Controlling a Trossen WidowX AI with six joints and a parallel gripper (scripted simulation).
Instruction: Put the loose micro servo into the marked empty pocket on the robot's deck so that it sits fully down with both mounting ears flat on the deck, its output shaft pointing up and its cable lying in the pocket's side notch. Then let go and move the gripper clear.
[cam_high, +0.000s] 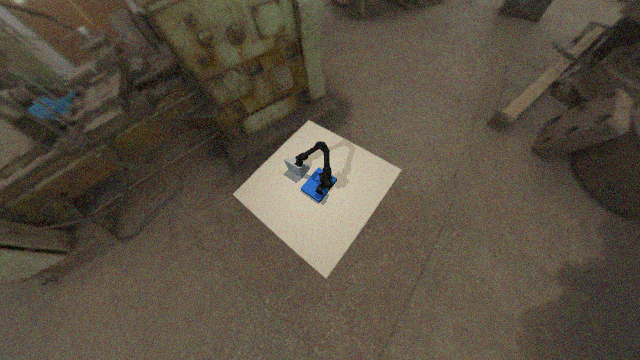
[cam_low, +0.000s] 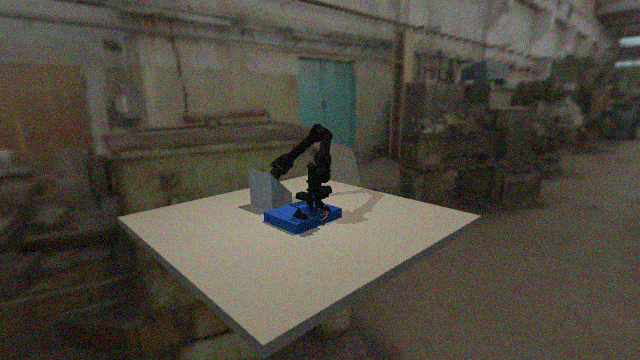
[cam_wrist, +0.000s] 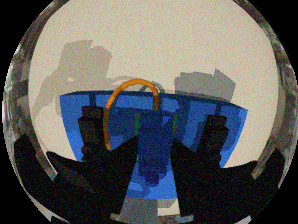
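Right now my gripper tip is 12 cm past the blue robot deck, 1 cm to the left of it and 4 cm above it.
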